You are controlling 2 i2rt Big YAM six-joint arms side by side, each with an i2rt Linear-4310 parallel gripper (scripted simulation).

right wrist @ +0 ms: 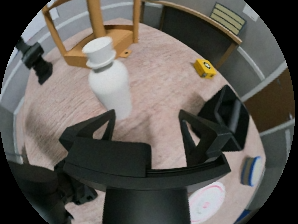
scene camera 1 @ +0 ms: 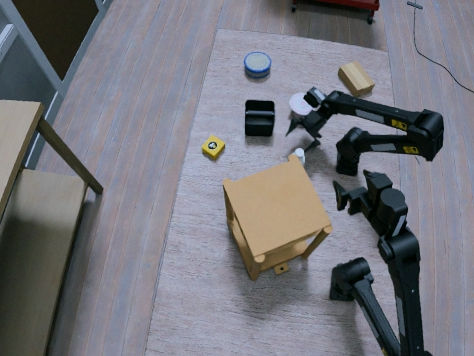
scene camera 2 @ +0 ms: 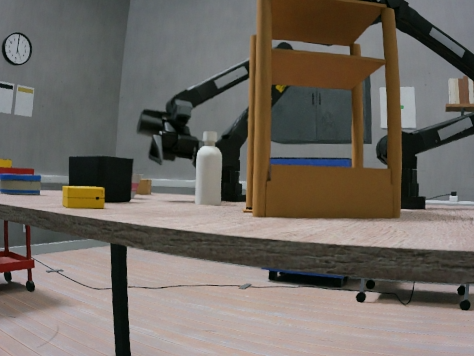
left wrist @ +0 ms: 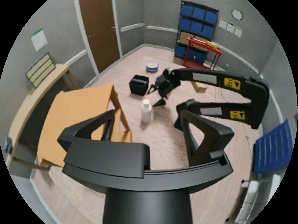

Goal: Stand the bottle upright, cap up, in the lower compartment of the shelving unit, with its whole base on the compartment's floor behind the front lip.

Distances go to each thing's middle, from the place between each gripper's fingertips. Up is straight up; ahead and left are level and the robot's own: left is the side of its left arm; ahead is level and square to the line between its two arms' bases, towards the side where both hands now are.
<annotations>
I see my right gripper [scene camera 2: 181,166] 7 cm to the right of the white bottle [scene camera 2: 209,158], 1 cm below it and 1 cm past it. The rest, counted from my right hand: shelving unit [scene camera 2: 283,191] (36 cm to the left, 10 cm above, 6 cm ahead); black bin [scene camera 2: 114,174] (15 cm ahead, 12 cm to the right, 5 cm below).
I see my left gripper 180 mm short of the shelving unit, 80 mm to the right of it and 240 mm above it. From my left hand the other things lie so: black bin 270 mm ahead, 400 mm to the right, 380 mm below; then white bottle 110 mm ahead, 200 mm to the right, 320 mm below.
</annotations>
